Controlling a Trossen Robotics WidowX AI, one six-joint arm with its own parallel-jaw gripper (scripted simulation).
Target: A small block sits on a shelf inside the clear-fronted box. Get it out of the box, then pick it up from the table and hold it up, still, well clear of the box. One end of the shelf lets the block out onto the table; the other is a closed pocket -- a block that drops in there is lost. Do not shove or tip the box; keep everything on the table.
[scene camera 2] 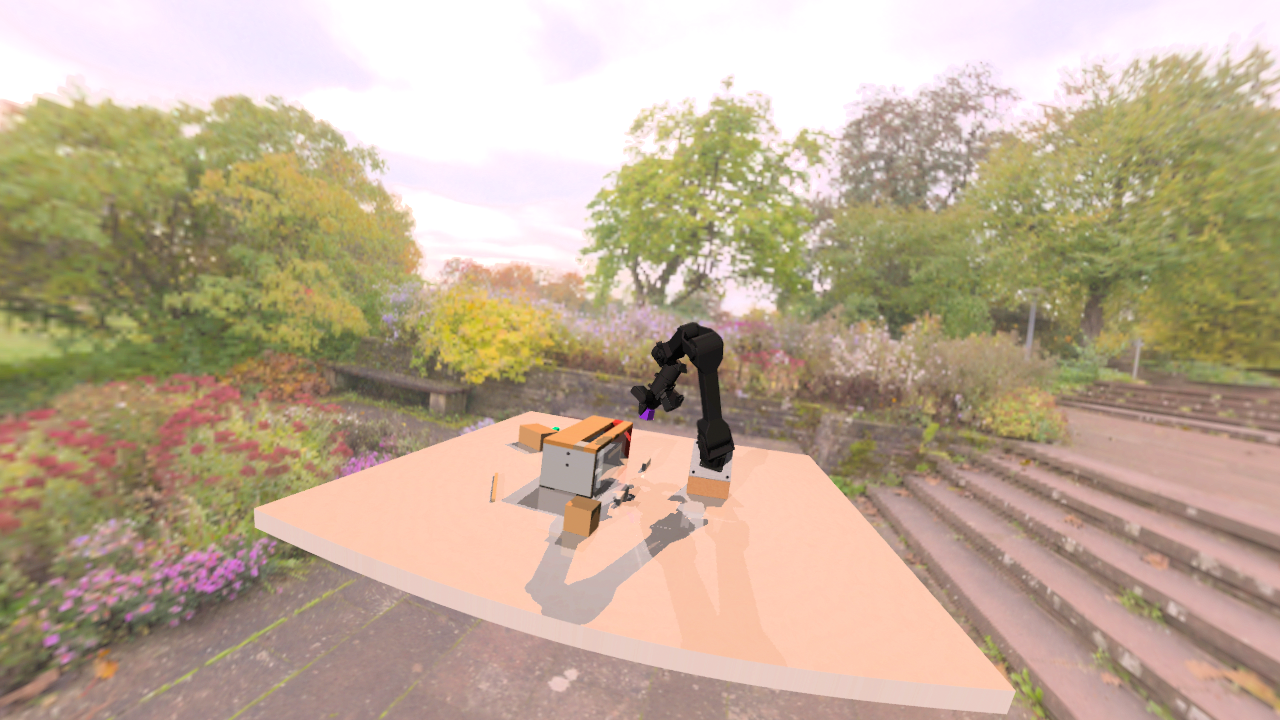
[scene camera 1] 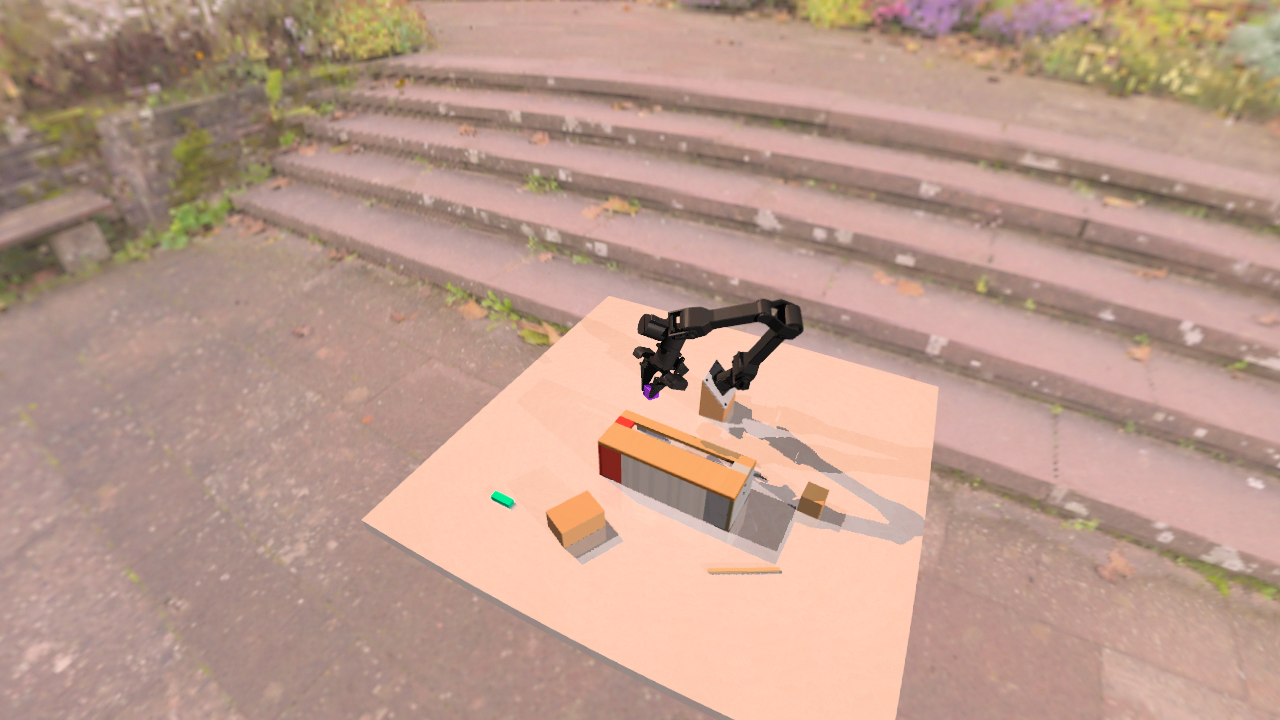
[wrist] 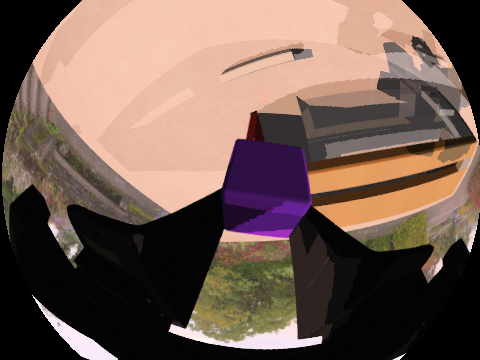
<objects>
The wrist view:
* my gripper: 260, 199
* purple block: 266, 192
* long box: 372, 154
</objects>
